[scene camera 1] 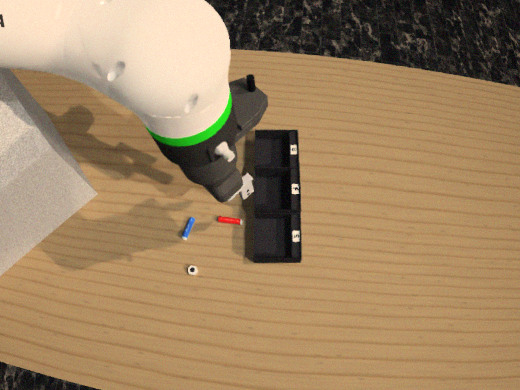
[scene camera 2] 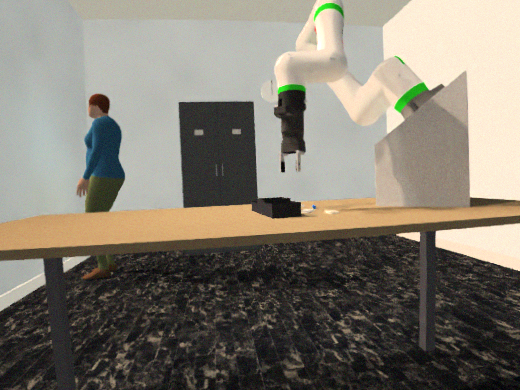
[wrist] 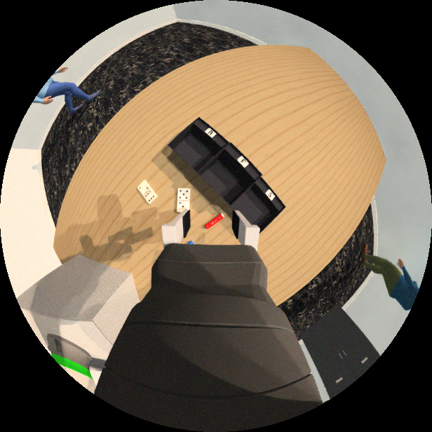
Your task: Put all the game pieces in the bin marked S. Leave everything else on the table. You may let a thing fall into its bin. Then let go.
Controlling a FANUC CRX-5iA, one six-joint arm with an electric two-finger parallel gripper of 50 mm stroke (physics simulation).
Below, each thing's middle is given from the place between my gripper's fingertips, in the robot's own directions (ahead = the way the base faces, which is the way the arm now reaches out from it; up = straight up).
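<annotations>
There's the black three-part bin tray point(scene camera 1: 277, 194), and it's 110 mm lower than my hand, 60 mm ahead of it and 30 mm to the left of it.
</annotations>
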